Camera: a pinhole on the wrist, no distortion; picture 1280 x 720 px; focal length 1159.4 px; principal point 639.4 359.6 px. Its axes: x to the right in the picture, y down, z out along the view. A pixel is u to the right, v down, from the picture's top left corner.
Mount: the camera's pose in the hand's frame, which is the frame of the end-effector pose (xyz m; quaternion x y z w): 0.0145 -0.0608 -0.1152 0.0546 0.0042 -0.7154 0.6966
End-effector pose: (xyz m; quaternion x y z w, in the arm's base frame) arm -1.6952 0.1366 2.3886 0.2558 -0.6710 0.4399 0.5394
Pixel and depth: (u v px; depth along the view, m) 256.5 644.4 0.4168
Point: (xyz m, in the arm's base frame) -1.9115 -0.1081 2.4515
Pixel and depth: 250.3 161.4 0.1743
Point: -1.7049 0.0727 2.3666
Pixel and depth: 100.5 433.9 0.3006
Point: -1.8411 -0.0061 2.3803
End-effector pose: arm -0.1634 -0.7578 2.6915 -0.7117 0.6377 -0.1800 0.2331
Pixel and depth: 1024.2 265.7 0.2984
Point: 0.0784 -0.6928 2.6541
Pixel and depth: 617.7 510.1 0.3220
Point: 0.0239 -0.7629 2.5643
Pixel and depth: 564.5 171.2 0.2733
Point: -0.0307 -0.6882 2.6017
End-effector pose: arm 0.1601 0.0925 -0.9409 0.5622 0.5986 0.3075 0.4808
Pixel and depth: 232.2 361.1 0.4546
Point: 0.5043 0.0295 -1.0044
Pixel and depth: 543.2 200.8 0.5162
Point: 0.4947 -0.0757 -1.1110
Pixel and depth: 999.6 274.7 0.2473
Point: 0.2118 0.0207 -1.1212
